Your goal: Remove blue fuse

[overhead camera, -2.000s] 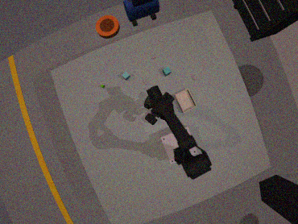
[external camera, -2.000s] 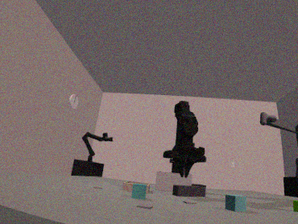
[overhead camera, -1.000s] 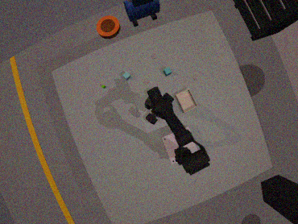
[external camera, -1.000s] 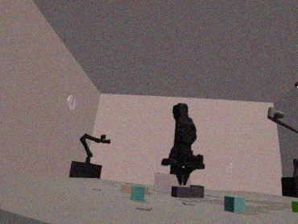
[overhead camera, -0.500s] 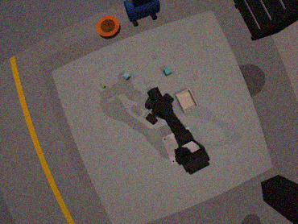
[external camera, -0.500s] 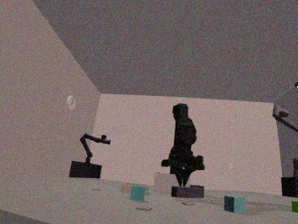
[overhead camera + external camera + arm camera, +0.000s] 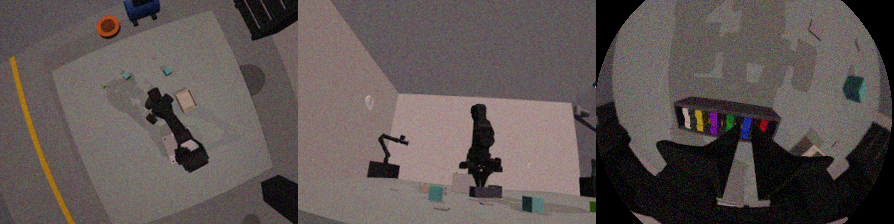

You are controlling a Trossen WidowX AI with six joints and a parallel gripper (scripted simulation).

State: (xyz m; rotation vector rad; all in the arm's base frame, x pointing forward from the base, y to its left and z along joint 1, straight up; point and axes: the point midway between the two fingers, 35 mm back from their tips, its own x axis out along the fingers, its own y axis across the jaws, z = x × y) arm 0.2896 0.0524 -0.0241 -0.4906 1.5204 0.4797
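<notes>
My gripper tip is now 2 cm to the left of the red fuse, 1 cm short of it and 1 cm above it. Round my gripper tip: beige tray: 19 cm to the right, 3 cm below, 1 cm ahead; green fuse: 2 cm to the left, 1 cm below, 1 cm behind; blue fuse: 1 cm below.
</notes>
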